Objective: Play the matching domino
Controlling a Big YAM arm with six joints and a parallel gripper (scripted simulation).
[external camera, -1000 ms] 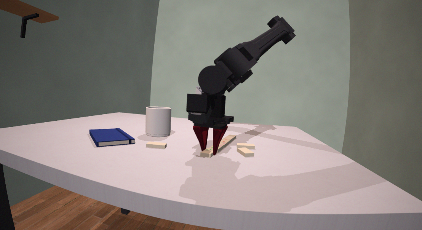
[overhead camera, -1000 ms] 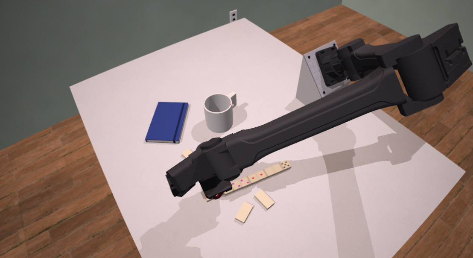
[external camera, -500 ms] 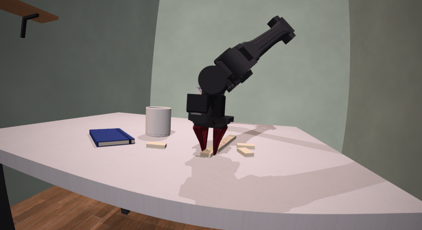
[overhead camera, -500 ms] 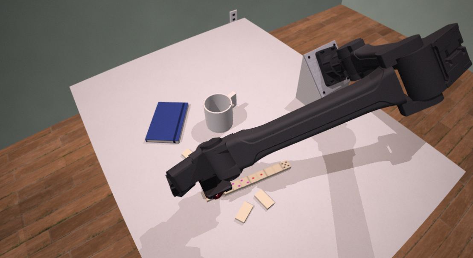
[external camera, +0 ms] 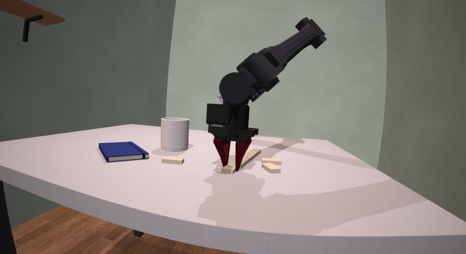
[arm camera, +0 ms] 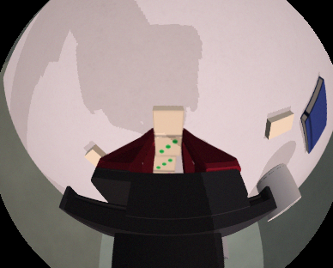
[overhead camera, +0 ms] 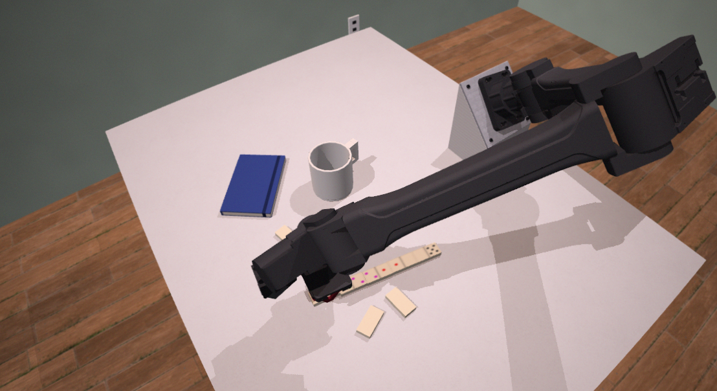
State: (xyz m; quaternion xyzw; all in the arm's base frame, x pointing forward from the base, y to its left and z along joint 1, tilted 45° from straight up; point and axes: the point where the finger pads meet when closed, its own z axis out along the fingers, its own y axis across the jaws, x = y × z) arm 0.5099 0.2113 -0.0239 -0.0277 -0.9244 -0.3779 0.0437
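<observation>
The domino lies right at my hand. The rest, counted from my hand: white mug (22 cm to the right, 14 cm behind, 3 cm above); then blue notebook (32 cm to the right, 1 cm ahead).
</observation>
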